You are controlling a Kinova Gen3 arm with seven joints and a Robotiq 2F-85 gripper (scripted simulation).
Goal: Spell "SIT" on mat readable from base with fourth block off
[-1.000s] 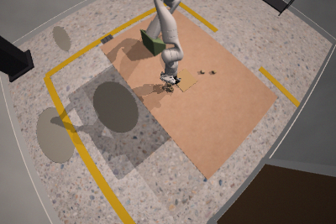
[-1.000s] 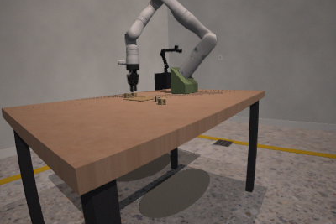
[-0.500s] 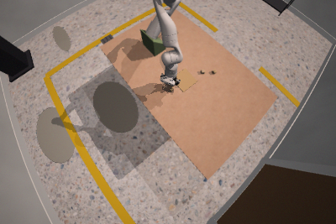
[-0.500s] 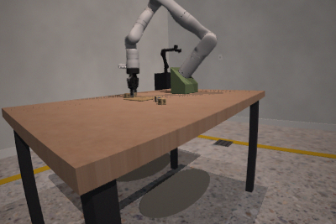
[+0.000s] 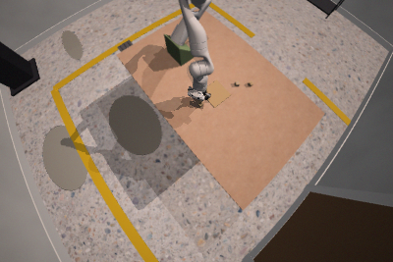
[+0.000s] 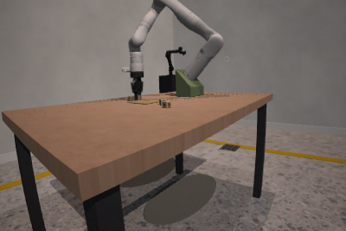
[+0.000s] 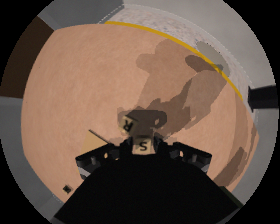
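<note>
Right now the tan mat is 3 cm ahead of my hand, 11 cm to the left of it and 2 cm below it.
</note>
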